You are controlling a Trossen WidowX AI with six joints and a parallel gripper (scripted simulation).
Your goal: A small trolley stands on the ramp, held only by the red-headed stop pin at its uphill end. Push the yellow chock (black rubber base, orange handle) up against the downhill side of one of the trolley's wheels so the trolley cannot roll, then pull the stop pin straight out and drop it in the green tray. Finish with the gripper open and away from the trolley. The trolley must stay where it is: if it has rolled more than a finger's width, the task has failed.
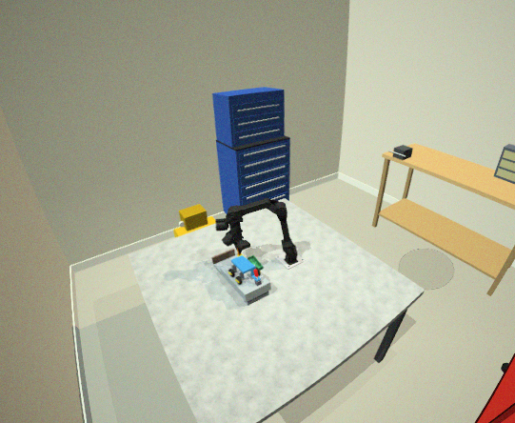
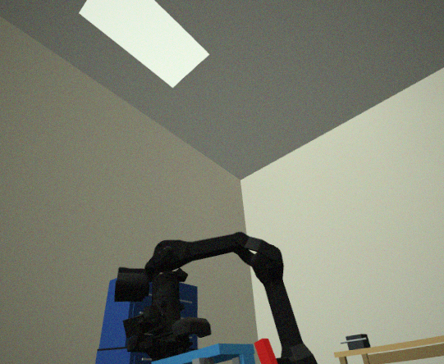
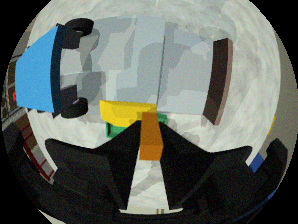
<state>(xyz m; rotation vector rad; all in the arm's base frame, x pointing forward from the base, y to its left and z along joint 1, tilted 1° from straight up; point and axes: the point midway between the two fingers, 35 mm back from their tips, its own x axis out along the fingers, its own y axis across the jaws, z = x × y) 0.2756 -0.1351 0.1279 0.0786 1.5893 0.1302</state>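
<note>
My gripper tip is now 3 cm short of the red-headed stop pin, 24 cm to the right of it and 2 cm below it. From my gripper tip the other things lie so: yellow chock: 2 cm to the left, 1 cm below; then green tray: 7 cm behind, 3 cm to the left, 12 cm below; then brown end stop: 6 cm ahead, 11 cm to the right, 8 cm below.
</note>
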